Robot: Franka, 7 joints.
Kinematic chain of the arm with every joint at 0, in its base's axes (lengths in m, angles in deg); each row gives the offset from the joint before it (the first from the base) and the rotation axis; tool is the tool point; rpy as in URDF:
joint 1: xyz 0 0 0.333 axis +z
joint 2: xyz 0 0 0 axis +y
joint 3: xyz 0 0 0.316 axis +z
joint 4: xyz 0.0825 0 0 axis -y
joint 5: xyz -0.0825 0 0.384 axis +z
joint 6: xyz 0 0 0 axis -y
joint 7: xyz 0.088 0 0 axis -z
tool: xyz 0 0 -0.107 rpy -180 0 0
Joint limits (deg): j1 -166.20..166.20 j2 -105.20..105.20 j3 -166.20..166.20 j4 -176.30..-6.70 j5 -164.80..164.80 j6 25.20..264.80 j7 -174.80..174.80
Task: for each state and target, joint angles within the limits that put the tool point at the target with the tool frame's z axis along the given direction. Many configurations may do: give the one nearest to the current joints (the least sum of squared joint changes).
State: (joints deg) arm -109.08 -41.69 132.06 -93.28 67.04 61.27 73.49
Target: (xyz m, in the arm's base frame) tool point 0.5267 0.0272 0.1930 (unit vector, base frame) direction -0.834 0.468 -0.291
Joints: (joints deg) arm -139.63 -57.25 124.30 -94.62 48.64 48.17 73.49
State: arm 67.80 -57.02 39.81 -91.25 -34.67 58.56 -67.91
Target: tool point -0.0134 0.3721 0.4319 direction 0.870 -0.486 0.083
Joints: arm 63.32 -9.83 45.36 -134.99 -56.36 54.66 -67.91
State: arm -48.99 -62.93 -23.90 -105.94 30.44 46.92 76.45
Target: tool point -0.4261 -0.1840 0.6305 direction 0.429 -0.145 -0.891
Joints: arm -59.30 -51.06 -62.35 -95.28 -18.21 66.14 76.45
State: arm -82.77 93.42 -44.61 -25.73 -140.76 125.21 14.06
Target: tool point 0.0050 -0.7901 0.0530 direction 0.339 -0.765 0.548
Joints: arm -68.12 99.04 -52.96 -46.03 -147.98 101.84 14.06
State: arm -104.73 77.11 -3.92 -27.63 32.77 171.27 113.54
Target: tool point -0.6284 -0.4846 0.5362 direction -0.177 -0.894 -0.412
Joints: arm -143.92 39.81 1.66 -57.29 60.60 136.88 113.54
